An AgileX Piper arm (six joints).
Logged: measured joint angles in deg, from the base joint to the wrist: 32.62 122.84 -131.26 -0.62 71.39 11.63; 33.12 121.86 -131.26 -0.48 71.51 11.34; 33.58 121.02 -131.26 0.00 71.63 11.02; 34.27 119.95 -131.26 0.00 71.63 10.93; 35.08 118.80 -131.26 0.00 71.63 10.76; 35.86 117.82 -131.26 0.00 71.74 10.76; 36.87 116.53 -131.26 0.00 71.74 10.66; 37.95 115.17 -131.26 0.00 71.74 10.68; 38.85 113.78 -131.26 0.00 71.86 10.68; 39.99 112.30 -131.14 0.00 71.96 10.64; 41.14 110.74 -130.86 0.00 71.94 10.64; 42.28 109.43 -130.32 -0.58 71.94 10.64; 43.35 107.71 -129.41 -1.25 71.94 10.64; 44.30 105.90 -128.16 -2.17 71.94 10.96; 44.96 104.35 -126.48 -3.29 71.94 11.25; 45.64 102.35 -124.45 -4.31 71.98 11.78; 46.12 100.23 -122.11 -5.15 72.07 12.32; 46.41 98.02 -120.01 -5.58 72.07 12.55
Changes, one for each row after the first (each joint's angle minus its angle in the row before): 0.50 -0.98 0.00 0.14 0.12 -0.29; 0.46 -0.84 0.00 0.48 0.12 -0.32; 0.69 -1.07 0.00 0.00 0.00 -0.09; 0.81 -1.15 0.00 0.00 0.00 -0.17; 0.78 -0.98 0.00 0.00 0.11 0.00; 1.01 -1.29 0.00 0.00 0.00 -0.10; 1.08 -1.36 0.00 0.00 0.00 0.02; 0.90 -1.39 0.00 0.00 0.12 0.00; 1.14 -1.48 0.12 0.00 0.10 -0.04; 1.15 -1.56 0.28 0.00 -0.02 0.00; 1.14 -1.31 0.54 -0.58 0.00 0.00; 1.07 -1.72 0.91 -0.67 0.00 0.00; 0.95 -1.81 1.25 -0.92 0.00 0.32; 0.66 -1.55 1.68 -1.12 0.00 0.29; 0.68 -2.00 2.03 -1.02 0.04 0.53; 0.48 -2.12 2.34 -0.84 0.09 0.54; 0.29 -2.21 2.10 -0.43 0.00 0.23
